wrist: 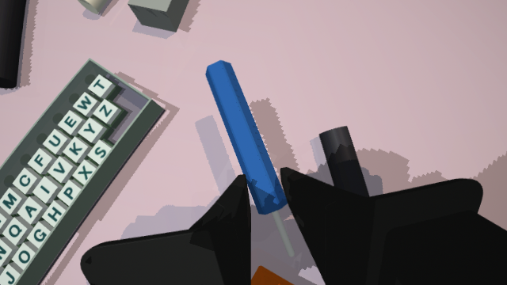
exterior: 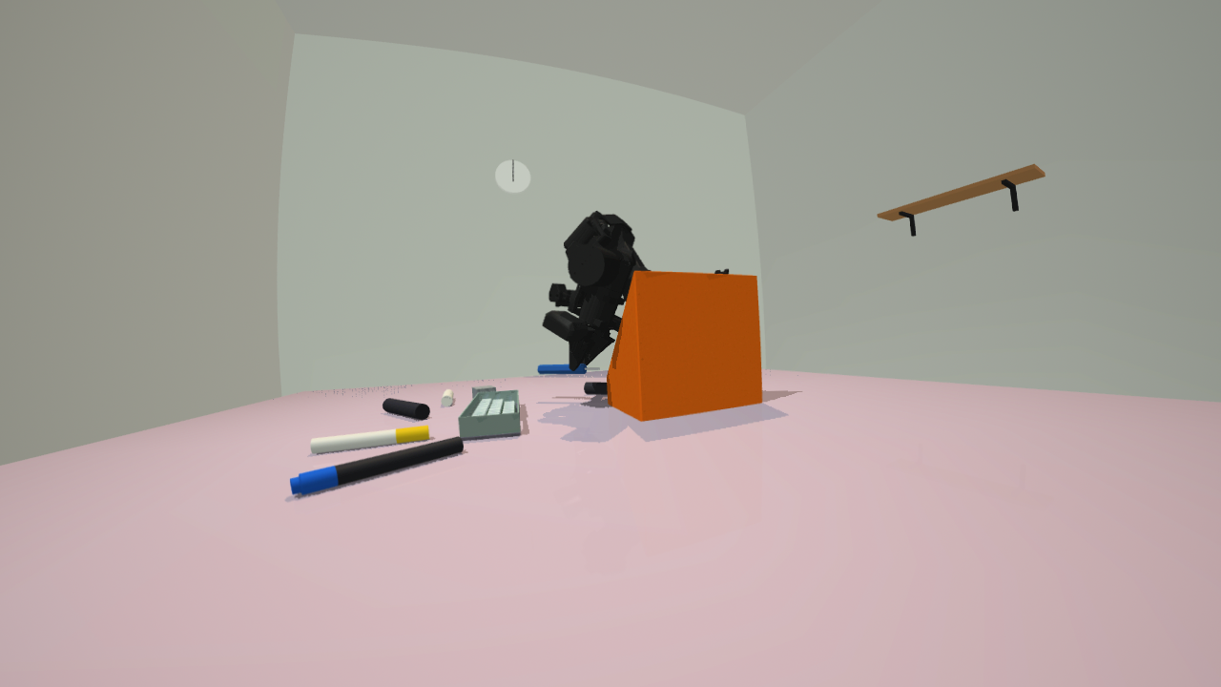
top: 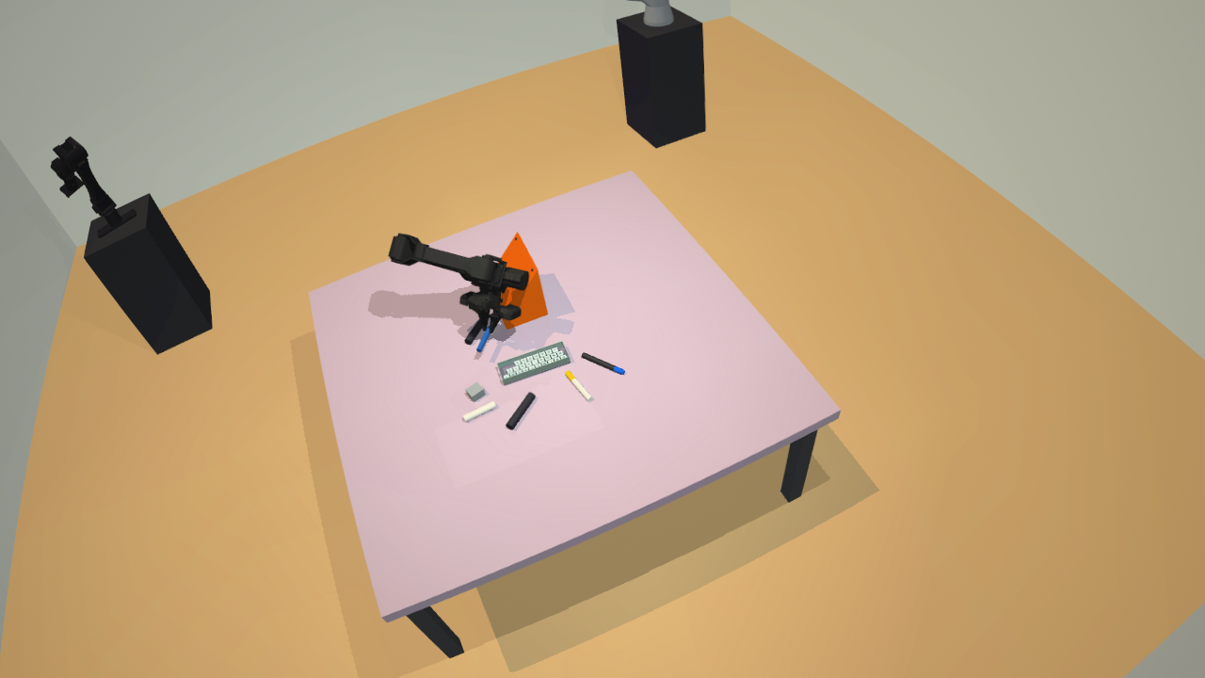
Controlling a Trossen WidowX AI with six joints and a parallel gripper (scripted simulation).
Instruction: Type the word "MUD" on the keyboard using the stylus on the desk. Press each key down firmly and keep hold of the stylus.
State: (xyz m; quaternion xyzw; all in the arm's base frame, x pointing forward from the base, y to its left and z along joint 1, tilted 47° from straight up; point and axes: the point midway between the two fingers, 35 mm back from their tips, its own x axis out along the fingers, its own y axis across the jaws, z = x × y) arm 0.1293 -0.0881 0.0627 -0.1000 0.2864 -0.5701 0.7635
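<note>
The yellow-capped white marker is 280 mm ahead of my gripper tip, 160 mm to the left of it and 50 mm below it. From my gripper tip the other things lie so: small grey block (160 mm ahead, 110 mm to the right, 40 mm below); then stylus (right at my gripper tip); then stylus tip (30 mm behind, 30 mm to the left).
</note>
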